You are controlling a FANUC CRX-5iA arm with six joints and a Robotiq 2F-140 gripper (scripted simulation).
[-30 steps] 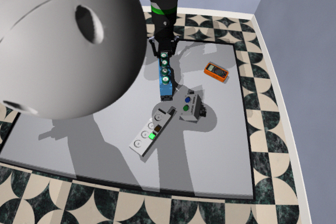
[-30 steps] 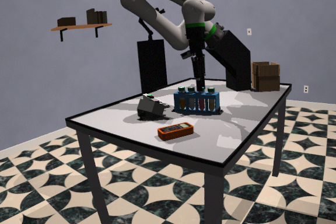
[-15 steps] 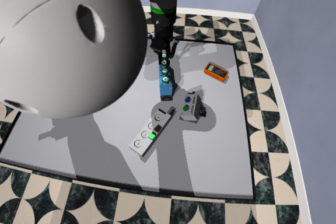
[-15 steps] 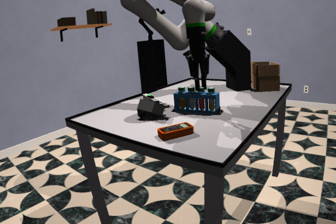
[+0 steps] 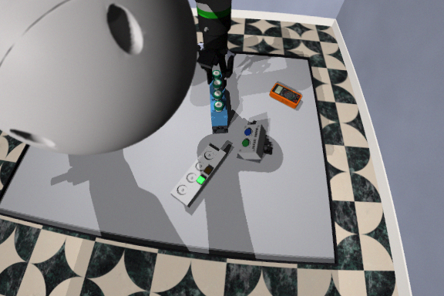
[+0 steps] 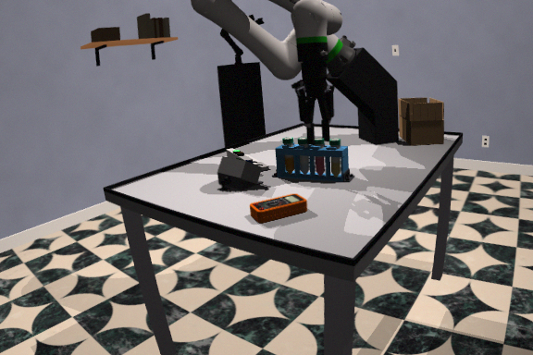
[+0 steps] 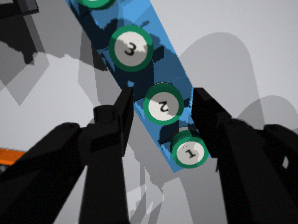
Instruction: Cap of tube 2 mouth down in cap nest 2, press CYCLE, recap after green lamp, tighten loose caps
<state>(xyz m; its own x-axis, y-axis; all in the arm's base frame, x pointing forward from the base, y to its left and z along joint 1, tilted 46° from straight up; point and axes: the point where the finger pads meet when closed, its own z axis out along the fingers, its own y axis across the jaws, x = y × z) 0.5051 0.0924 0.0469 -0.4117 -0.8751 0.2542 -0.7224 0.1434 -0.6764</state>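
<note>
The cap is 3 cm below my hand. Round my hand: green ready key (9 cm ahead, 24 cm to the right, 7 cm below); blue cycle key (10 cm ahead, 19 cm to the right, 7 cm below); key housing (11 cm ahead, 22 cm to the right, 9 cm below).
</note>
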